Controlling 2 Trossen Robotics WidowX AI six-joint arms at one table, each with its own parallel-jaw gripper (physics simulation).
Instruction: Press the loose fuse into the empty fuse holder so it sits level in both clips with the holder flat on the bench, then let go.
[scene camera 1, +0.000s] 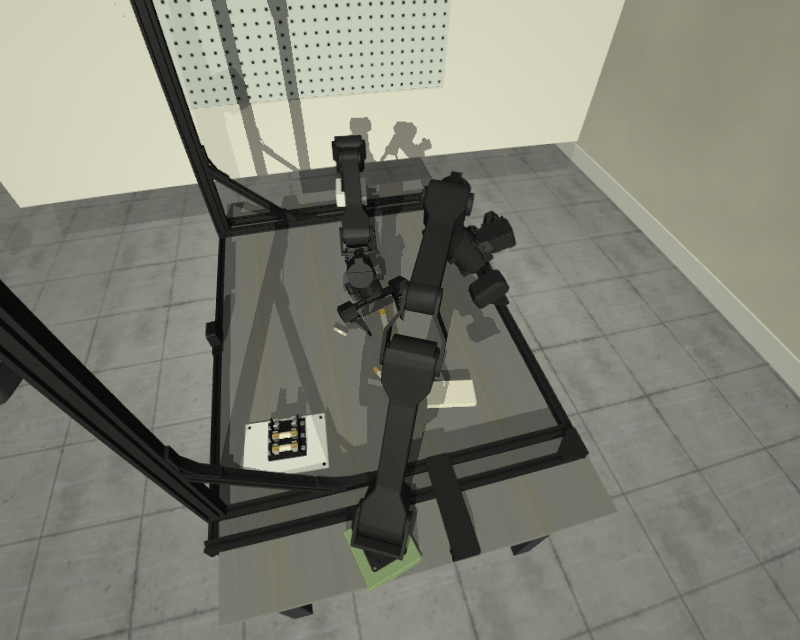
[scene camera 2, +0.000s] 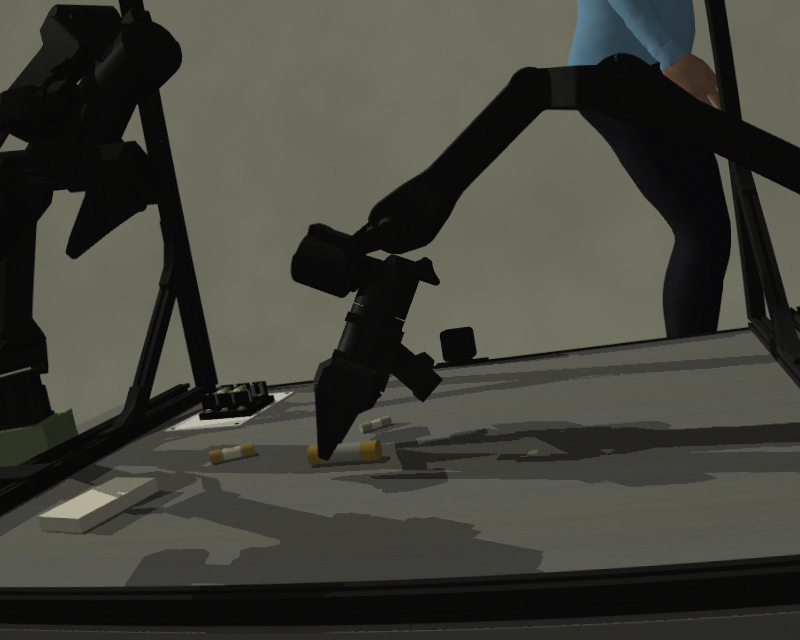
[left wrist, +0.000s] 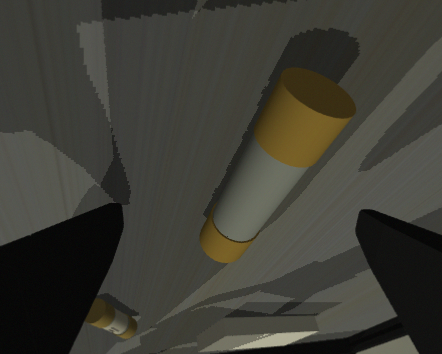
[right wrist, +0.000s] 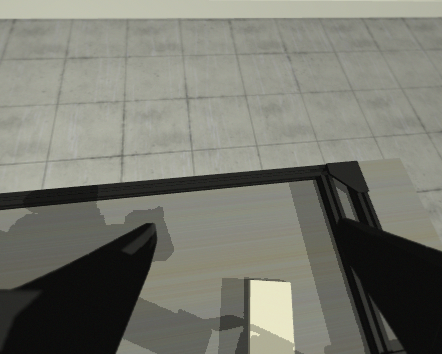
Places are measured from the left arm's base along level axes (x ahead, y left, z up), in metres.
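Where they show: left gripper, fingertip midpoint: (scene camera 2: 328, 452) (left wrist: 240, 217); right gripper, fingertip midpoint: (scene camera 2: 30, 258) (right wrist: 245, 229); right arm's base, link origin: (scene camera 1: 381, 544) (scene camera 2: 24, 421).
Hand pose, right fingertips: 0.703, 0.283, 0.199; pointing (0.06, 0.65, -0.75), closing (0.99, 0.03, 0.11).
Observation:
After its pixels a point has its place, as x, y, z.
A large fuse (scene camera 1: 383, 318) @(0.553, 0.065, -0.045) (scene camera 2: 350, 451) @(0.546, 0.077, -0.051) (left wrist: 260, 192) @(0.551, 0.064, -0.046) with orange-gold caps and a pale body lies on the bench. A medium gold-capped fuse (scene camera 1: 376, 371) @(0.708, 0.037, -0.053) (scene camera 2: 232, 453) @(0.713, 0.052, -0.057) (left wrist: 119, 321) @(0.712, 0.051, -0.055) and a small pale fuse (scene camera 1: 340, 331) @(0.577, -0.046, -0.056) (scene camera 2: 375, 424) @(0.574, -0.041, -0.059) lie apart from it. The black fuse holder (scene camera 1: 286, 438) @(0.857, -0.163, -0.053) (scene camera 2: 234, 400) @(0.845, -0.146, -0.044) sits on a white plate (scene camera 1: 254, 457) @(0.889, -0.229, -0.063); two fuses are seated and the row farthest up in scene camera 1 looks empty. My left gripper (scene camera 2: 324, 456) @(0.575, 0.071, -0.053) (left wrist: 240, 217) @(0.575, 0.071, -0.053) is open, low over the large fuse, which shows between its fingers. My right gripper (right wrist: 245, 229) @(0.703, 0.283, 0.198) is open, empty and high above the bench.
A cream block (scene camera 1: 459, 395) @(0.791, 0.219, -0.050) (scene camera 2: 93, 507) @(0.760, 0.228, -0.050) (left wrist: 270, 340) @(0.780, 0.212, -0.050) (right wrist: 271, 305) @(0.782, 0.223, -0.050) lies on the bench. The right arm rises from a green base (scene camera 1: 396, 572) @(1.131, 0.041, -0.014) (scene camera 2: 40, 433) @(1.026, 0.049, -0.023) and crosses above the bench in scene camera 1. Black frame rails edge the bench.

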